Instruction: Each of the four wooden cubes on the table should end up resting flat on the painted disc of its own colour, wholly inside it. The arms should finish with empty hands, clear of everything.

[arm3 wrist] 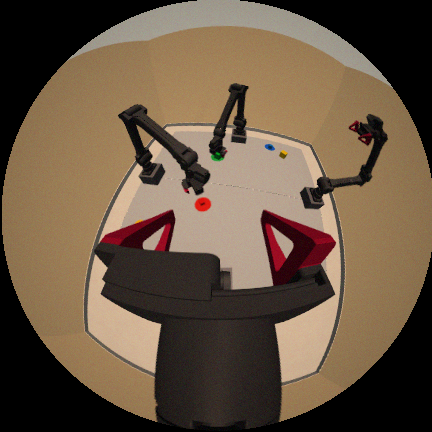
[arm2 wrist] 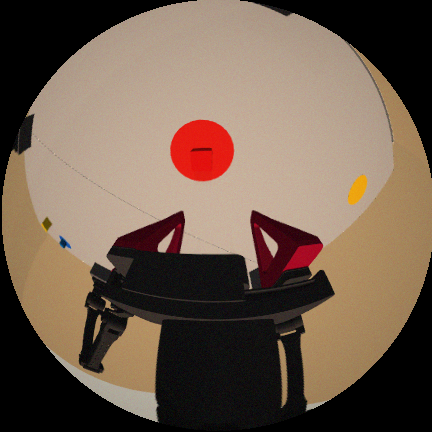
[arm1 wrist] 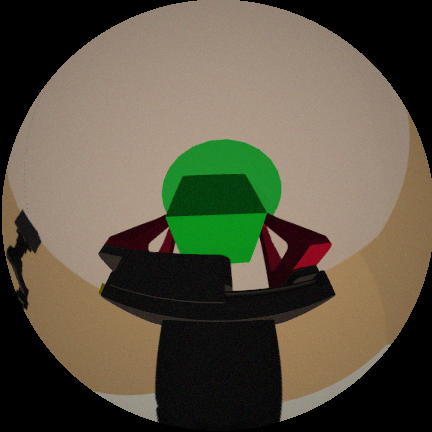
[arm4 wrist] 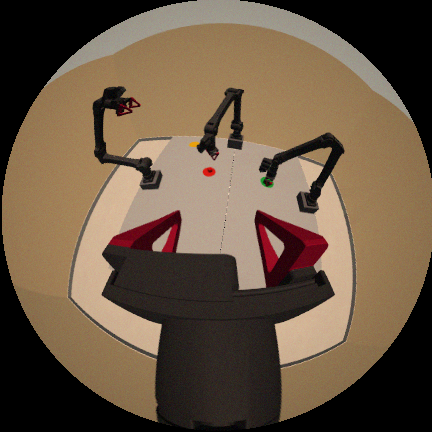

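The arm1 gripper (arm1 wrist: 216, 220) is open around the green cube (arm1 wrist: 215, 237) (arm3 wrist: 218, 155), which sits on the green disc (arm1 wrist: 225, 155); its near underside is hidden. The arm2 gripper (arm2 wrist: 217, 213) is open and empty above the table, off the red disc (arm2 wrist: 185, 137) (arm3 wrist: 197, 201), which bears the red cube (arm2 wrist: 201, 161). The arm3 gripper (arm3 wrist: 218, 213) and arm4 gripper (arm4 wrist: 218, 213) are open, empty and raised high. The yellow cube (arm2 wrist: 46, 223) (arm3 wrist: 283, 154) lies on the table beside the small blue cube (arm2 wrist: 63, 243) on the blue disc (arm3 wrist: 266, 146). The yellow disc (arm2 wrist: 357, 190) (arm4 wrist: 194, 144) bears no cube.
In the arm3 wrist view, arm2 (arm3 wrist: 162, 135) reaches over the table near the red disc, arm1 (arm3 wrist: 227, 110) reaches down at the green disc, and arm4 (arm3 wrist: 372, 155) is raised at the right. In the arm4 wrist view, arm3 (arm4 wrist: 98, 130) is raised at the left.
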